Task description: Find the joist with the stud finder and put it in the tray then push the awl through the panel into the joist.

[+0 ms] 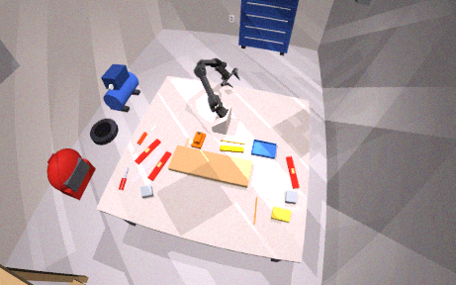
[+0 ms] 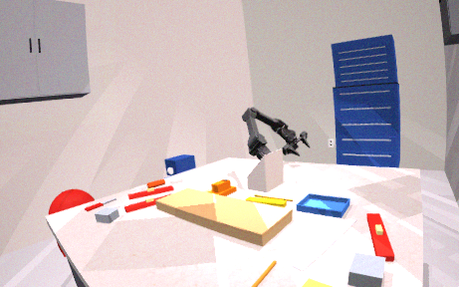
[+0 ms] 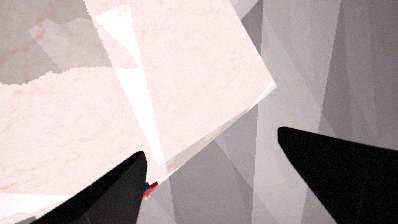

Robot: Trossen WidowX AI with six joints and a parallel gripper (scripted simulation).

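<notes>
My gripper tip is now 58 cm short of the awl, 18 cm to the left of it and 8 cm above it. Round my gripper tip: orange stud finder 56 cm ahead, 10 cm to the right, 4 cm below; blue tray 49 cm ahead, 35 cm to the left, 7 cm below; yellow bar 57 cm ahead, 14 cm to the left, 8 cm below.
</notes>
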